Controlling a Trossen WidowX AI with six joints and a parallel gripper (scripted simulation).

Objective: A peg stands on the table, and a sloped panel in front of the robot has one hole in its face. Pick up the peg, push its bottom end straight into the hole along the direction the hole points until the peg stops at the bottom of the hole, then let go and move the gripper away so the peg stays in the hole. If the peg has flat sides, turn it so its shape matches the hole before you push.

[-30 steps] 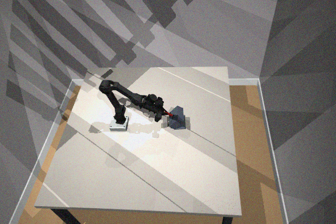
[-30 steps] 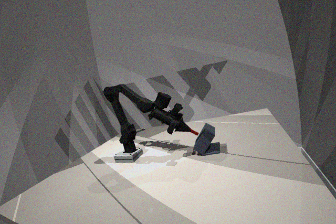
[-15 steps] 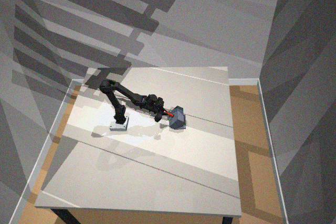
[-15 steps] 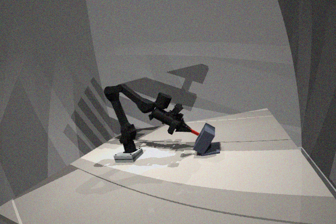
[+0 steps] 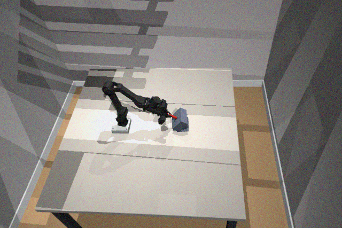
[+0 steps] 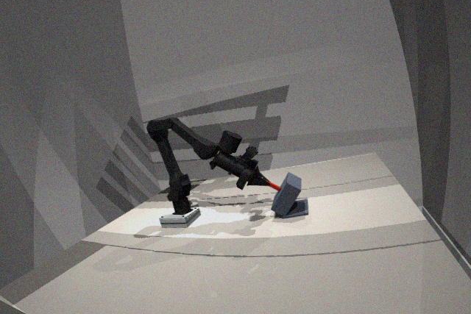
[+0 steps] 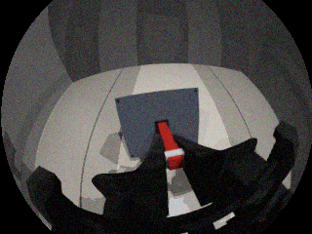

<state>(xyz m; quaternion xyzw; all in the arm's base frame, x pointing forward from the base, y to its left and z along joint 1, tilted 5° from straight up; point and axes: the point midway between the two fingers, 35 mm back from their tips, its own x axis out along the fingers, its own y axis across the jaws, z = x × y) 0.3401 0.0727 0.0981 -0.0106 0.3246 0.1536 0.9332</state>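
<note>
Right now my gripper tip is 5 cm short of the sloped panel, 2 cm to the right of it and 5 cm above it. The rest, counted from my gripper tip: flat base plate 7 cm ahead, 2 cm to the left, 11 cm below; red peg 1 cm behind, 1 cm above.
</note>
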